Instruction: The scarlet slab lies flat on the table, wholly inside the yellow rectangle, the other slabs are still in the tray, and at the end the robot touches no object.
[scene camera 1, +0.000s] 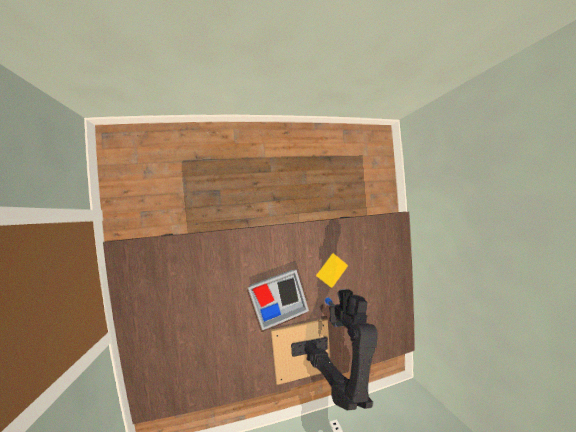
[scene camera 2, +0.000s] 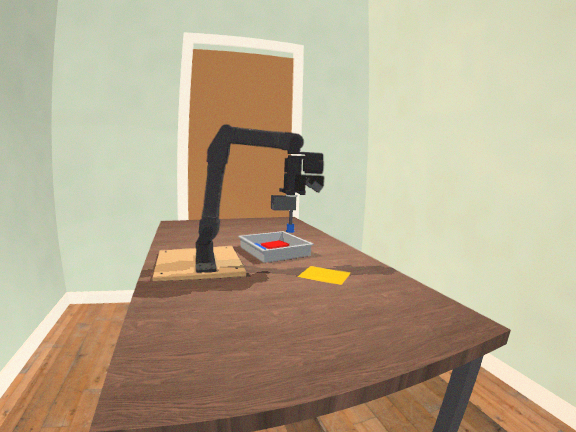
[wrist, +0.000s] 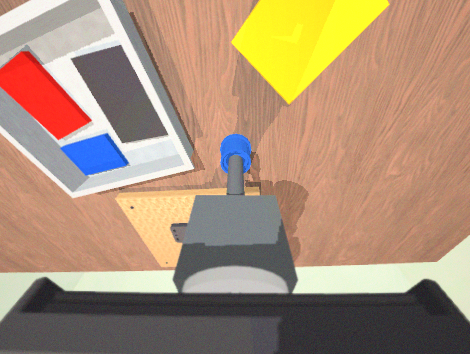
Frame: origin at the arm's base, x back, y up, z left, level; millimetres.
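Where they show: hand at its tool point: (scene camera 1: 327, 300) (scene camera 2: 290, 231) (wrist: 235, 148); arm's base at its link origin: (scene camera 1: 309, 346) (scene camera 2: 205, 262).
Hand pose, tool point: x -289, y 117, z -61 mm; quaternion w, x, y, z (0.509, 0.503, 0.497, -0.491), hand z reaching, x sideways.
Things, the pixels of their top centre, and the offset from my tool point. "*": a spot on its surface instead. Level surfaces: height alone.
- scarlet slab at its top centre: (wrist: 42, 101) (scene camera 2: 275, 243) (scene camera 1: 263, 294) dx -22, dy -120, dz +287 mm
- grey tray at its top centre: (wrist: 78, 123) (scene camera 2: 274, 239) (scene camera 1: 279, 300) dx +0, dy -84, dz +216 mm
- blue slab at its top centre: (wrist: 94, 157) (scene camera 2: 255, 246) (scene camera 1: 270, 312) dx +74, dy -121, dz +256 mm
- black slab at its top centre: (wrist: 125, 100) (scene camera 1: 288, 292) dx -19, dy -121, dz +162 mm
- yellow rectangle at a spot on its surface: (wrist: 300, 45) (scene camera 2: 318, 275) (scene camera 1: 331, 274) * dx -78, dy -133, dz -86 mm
- dark wooden table at its surface level: dy -134 mm
The scarlet slab (scene camera 1: 263, 295) (scene camera 2: 275, 244) (wrist: 46, 96) lies in the grey tray (scene camera 1: 302, 295) (scene camera 2: 287, 253) (wrist: 150, 80). In the tray too are a blue slab (scene camera 1: 270, 312) (scene camera 2: 260, 246) (wrist: 95, 154) and a black slab (scene camera 1: 288, 292) (wrist: 121, 95); the black one is hidden in the second scene view. The yellow rectangle (scene camera 1: 332, 270) (scene camera 2: 325, 275) (wrist: 300, 45) lies on the table with no slab on it. My suction gripper (scene camera 1: 328, 301) (scene camera 2: 290, 228) (wrist: 235, 150) is open, with nothing on its blue cup. It hangs above the table, beside the tray, and touches nothing.
The arm's base stands on a light wooden board (scene camera 1: 285, 370) (scene camera 2: 170, 257) (wrist: 145, 215), close to the tray. The dark wooden table (scene camera 1: 175, 325) (scene camera 2: 300, 340) (wrist: 380, 165) carries the tray, the rectangle and the board. The arm's shadow falls across the table.
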